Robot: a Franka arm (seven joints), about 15 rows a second.
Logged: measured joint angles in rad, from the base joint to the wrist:
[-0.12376 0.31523 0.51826 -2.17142 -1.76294 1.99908 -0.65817]
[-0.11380 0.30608 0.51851 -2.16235 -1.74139 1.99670 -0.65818]
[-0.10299 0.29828 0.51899 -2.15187 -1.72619 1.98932 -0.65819]
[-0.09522 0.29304 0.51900 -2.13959 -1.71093 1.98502 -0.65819]
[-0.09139 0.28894 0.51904 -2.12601 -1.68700 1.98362 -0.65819]
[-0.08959 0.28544 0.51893 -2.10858 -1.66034 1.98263 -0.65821]
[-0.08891 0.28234 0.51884 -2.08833 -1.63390 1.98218 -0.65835]
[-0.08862 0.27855 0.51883 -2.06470 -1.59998 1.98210 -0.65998]
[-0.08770 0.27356 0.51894 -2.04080 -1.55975 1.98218 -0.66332]
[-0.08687 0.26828 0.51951 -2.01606 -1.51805 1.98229 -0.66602]
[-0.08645 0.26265 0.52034 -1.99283 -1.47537 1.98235 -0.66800]
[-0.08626 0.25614 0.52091 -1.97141 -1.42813 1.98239 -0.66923]
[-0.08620 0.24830 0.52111 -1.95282 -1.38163 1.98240 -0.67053]
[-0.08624 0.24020 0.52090 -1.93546 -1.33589 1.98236 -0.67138]
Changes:
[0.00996 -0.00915 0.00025 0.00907 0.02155 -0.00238 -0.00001]
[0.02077 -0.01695 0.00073 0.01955 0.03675 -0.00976 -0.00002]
[0.02854 -0.02219 0.00074 0.03183 0.05201 -0.01406 -0.00002]
[0.03237 -0.02629 0.00078 0.04541 0.07594 -0.01546 -0.00002]
[0.03417 -0.02979 0.00067 0.06284 0.10260 -0.01645 -0.00004]
[0.03485 -0.03289 0.00058 0.08309 0.12904 -0.01690 -0.00018]
[0.03514 -0.03668 0.00057 0.10672 0.16296 -0.01698 -0.00181]
[0.03606 -0.04167 0.00068 0.13062 0.20319 -0.01690 -0.00515]
[0.03689 -0.04695 0.00125 0.15536 0.24489 -0.01679 -0.00785]
[0.03731 -0.05258 0.00208 0.17859 0.28757 -0.01673 -0.00983]
[0.03750 -0.05909 0.00265 0.20001 0.33481 -0.01669 -0.01106]
[0.03756 -0.06693 0.00285 0.21860 0.38131 -0.01668 -0.01236]
[0.03752 -0.07503 0.00264 0.23596 0.42705 -0.01672 -0.01321]

